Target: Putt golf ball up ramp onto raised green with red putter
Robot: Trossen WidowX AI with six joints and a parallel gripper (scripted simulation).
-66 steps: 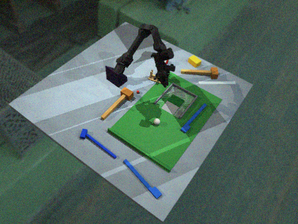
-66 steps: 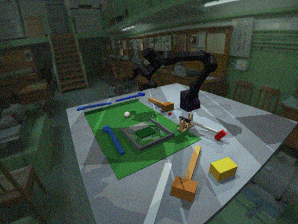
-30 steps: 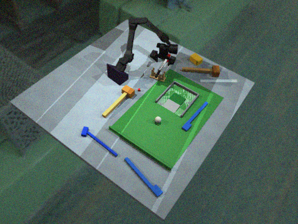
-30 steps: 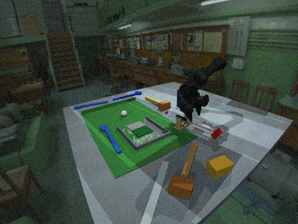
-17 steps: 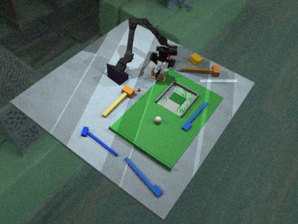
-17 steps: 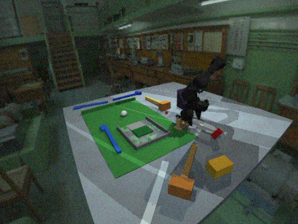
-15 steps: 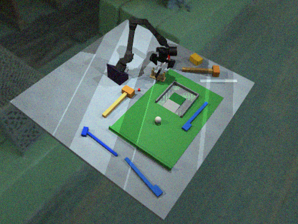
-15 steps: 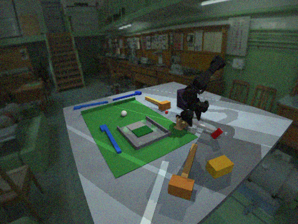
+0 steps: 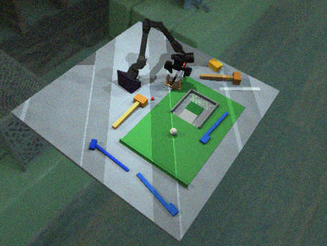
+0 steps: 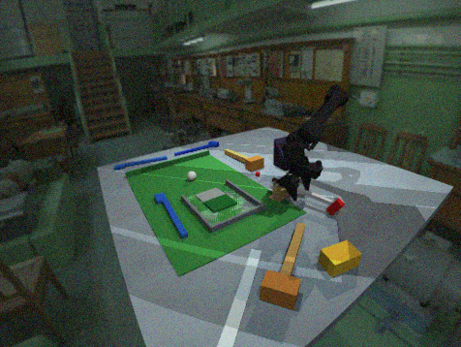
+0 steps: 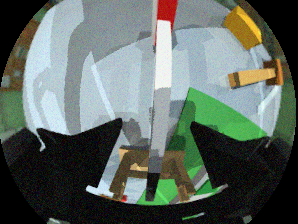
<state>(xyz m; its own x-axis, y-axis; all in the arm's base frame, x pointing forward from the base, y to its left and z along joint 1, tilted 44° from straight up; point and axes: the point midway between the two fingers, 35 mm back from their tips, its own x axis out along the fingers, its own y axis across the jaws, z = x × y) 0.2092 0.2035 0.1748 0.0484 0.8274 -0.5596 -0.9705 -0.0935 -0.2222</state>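
Now: the red putter 20 mm to the left of my gripper tip, 10 mm behind it and 10 mm above it. Round my gripper tip: tiny red cube: 280 mm to the right, 20 mm below, 20 mm behind; yellow block: 280 mm to the left, 160 mm ahead, 10 mm below; green mat: 310 mm to the right, 270 mm ahead, 30 mm below.
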